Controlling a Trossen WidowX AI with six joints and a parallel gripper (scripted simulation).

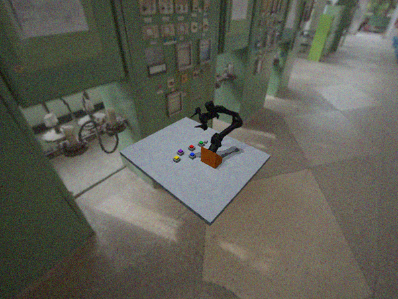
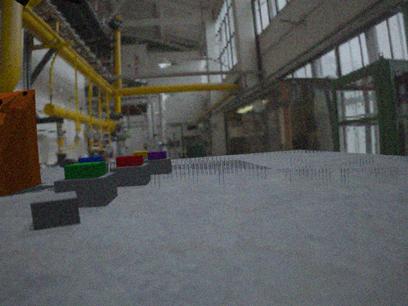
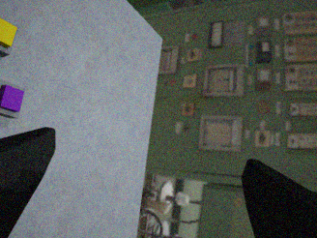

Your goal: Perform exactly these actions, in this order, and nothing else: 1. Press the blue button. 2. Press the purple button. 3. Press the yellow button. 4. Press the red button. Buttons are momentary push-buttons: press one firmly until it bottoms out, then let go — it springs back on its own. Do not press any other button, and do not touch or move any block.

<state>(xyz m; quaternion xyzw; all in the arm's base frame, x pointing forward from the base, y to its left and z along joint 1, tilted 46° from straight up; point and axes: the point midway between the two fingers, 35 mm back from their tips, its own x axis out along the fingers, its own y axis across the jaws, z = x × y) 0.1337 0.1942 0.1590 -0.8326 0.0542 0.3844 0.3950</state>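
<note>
My gripper tip is 3 cm past the blue button, 3 cm to the right of it and 30 cm above it. The rest, counted from my gripper tip: purple button 8 cm ahead, 8 cm to the left, 30 cm below; yellow button 3 cm ahead, 16 cm to the left, 30 cm below; red button 7 cm ahead, 4 cm to the right, 30 cm below.
</note>
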